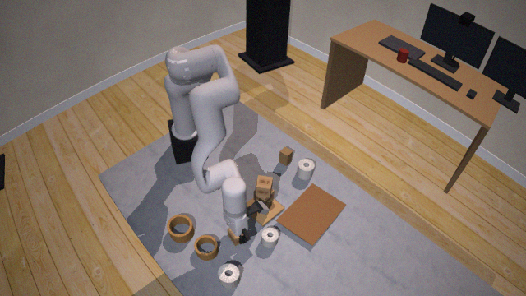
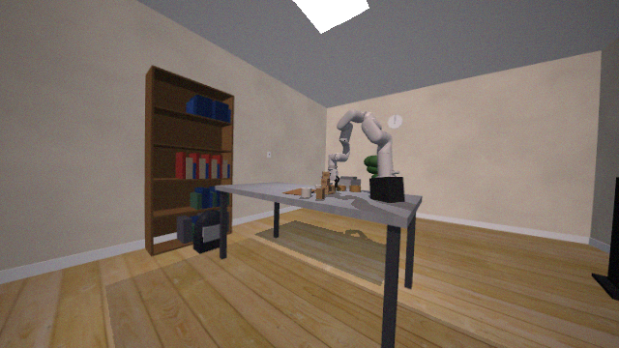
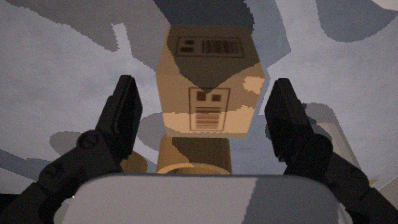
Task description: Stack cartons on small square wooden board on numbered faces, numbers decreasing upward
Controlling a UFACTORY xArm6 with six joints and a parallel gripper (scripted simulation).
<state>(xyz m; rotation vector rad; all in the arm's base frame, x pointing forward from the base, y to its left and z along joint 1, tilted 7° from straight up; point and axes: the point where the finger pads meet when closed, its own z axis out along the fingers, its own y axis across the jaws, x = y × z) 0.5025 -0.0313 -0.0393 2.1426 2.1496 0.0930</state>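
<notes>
The carton lies 2 cm below my hand. The rest, counted from my hand: square wooden board (6 cm behind, 15 cm to the left, 4 cm below).
</notes>
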